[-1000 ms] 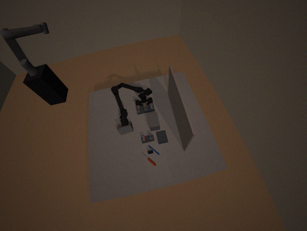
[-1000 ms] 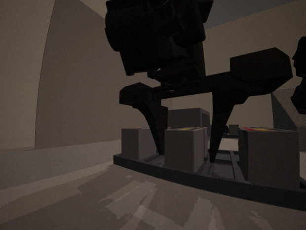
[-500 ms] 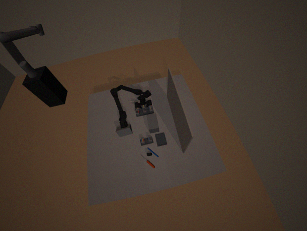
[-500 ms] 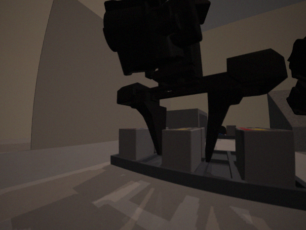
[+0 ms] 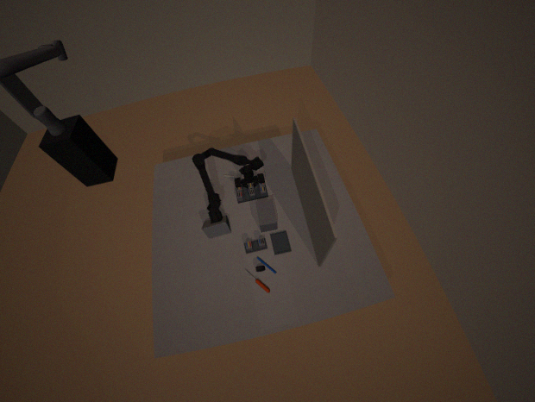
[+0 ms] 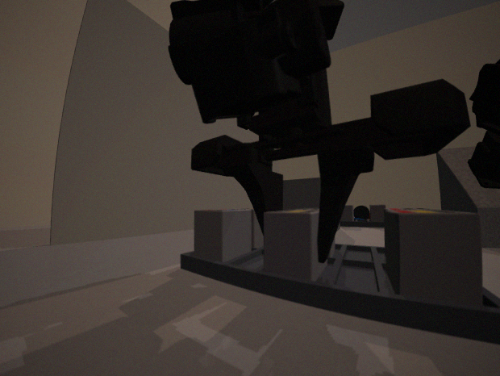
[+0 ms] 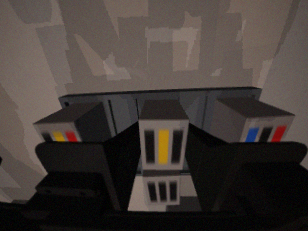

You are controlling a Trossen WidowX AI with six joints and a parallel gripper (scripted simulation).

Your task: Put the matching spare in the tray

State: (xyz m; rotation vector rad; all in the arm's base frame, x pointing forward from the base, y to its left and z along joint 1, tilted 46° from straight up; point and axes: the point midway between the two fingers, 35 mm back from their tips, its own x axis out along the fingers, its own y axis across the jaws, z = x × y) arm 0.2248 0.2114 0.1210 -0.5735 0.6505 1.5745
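Right now the dark tray is 41 cm to the right of my gripper tip, 11 cm ahead of it and 1 cm below it. The rest, counted from my gripper tip: grey box (23 cm to the right, 6 cm ahead, 3 cm above); then spare (7 cm ahead, 2 cm above); then tall grey panel (30 cm ahead, 24 cm to the right, 21 cm above).
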